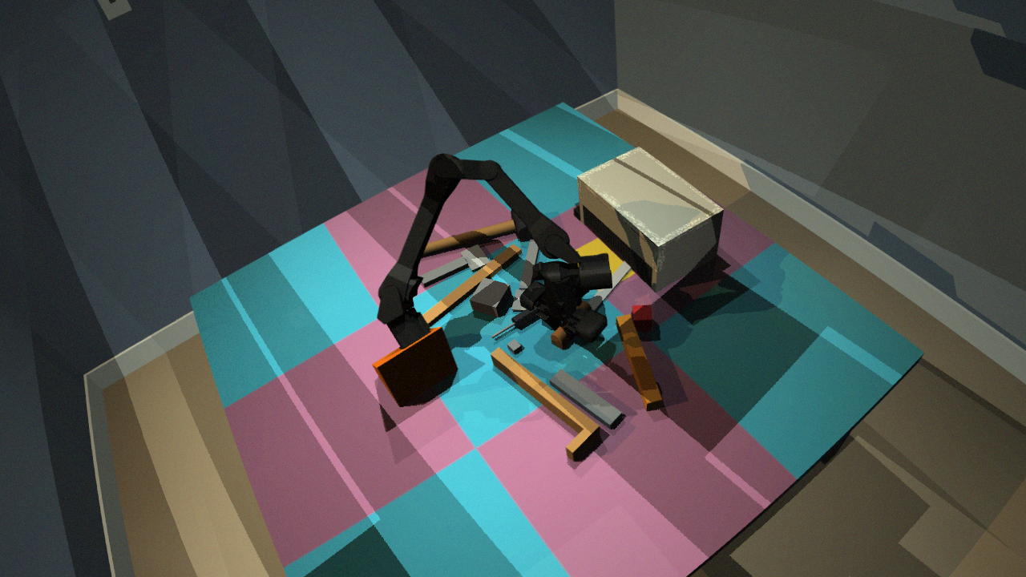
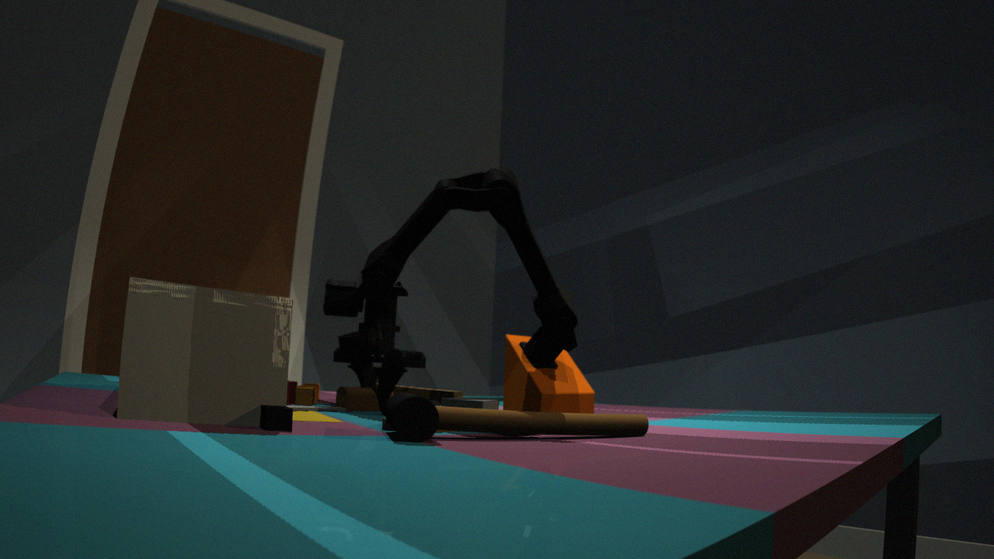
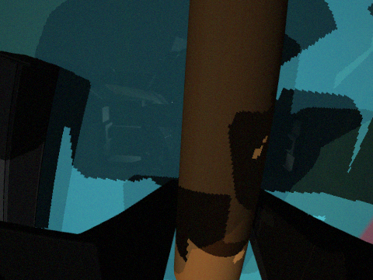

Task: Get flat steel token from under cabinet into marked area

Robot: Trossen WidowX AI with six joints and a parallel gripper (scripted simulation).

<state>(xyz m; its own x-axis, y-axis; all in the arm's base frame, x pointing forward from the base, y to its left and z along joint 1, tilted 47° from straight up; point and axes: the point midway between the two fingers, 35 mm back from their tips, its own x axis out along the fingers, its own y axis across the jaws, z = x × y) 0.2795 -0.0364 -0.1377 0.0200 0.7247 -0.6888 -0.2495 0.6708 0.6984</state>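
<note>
Now: gripper tip 10 cm past the small grey cube and 5 cm to the right of it. The rest, counted from my gripper tip: grey bar 15 cm to the right, 7 cm behind; then screwdriver 10 cm to the left, 6 cm behind; then red cube 15 cm ahead, 8 cm to the right, 1 cm above.
</note>
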